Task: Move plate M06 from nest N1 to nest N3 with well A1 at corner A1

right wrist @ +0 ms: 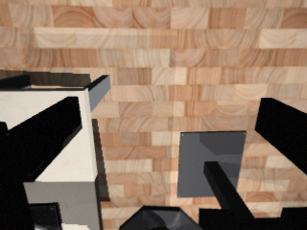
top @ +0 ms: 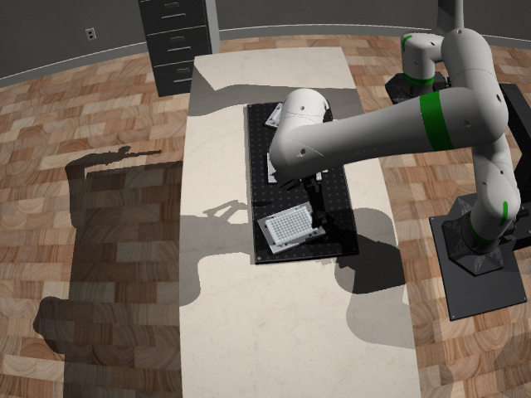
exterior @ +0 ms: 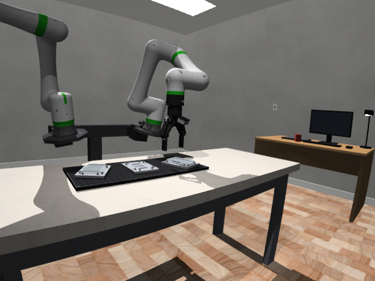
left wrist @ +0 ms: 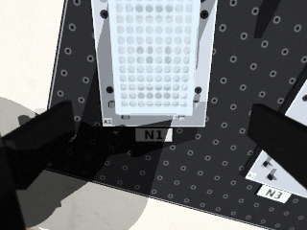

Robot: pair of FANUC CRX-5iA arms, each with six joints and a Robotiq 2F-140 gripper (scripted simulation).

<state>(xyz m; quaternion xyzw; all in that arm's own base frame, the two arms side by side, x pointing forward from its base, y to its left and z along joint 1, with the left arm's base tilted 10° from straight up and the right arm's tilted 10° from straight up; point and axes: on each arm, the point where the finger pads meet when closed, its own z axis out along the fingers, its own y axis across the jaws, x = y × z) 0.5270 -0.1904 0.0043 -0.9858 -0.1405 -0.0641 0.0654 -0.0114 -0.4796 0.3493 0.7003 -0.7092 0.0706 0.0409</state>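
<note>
The plate M06 is 4 cm ahead of my left hand, 2 cm to the left of it and 7 cm below it. From my left hand the other things lie so: plate M09: 3 cm behind, 41 cm to the right, 7 cm below; then landing nest N3: 20 cm to the right, 8 cm below.
</note>
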